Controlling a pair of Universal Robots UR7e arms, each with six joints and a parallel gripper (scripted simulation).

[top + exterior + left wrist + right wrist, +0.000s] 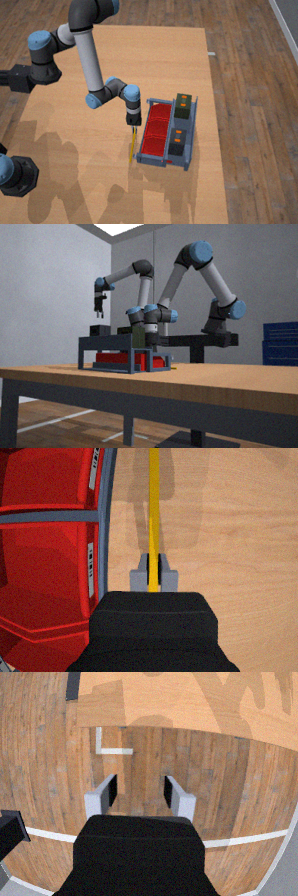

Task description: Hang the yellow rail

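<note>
Right now my left hand is 2 cm above the yellow rail. The rest, counted from my left hand: dark box: 21 cm ahead, 16 cm to the right, 14 cm above; then grey-blue shelf: 17 cm ahead, 5 cm above, 3 cm to the right; then green box: 27 cm ahead, 13 cm above, 7 cm to the left.
</note>
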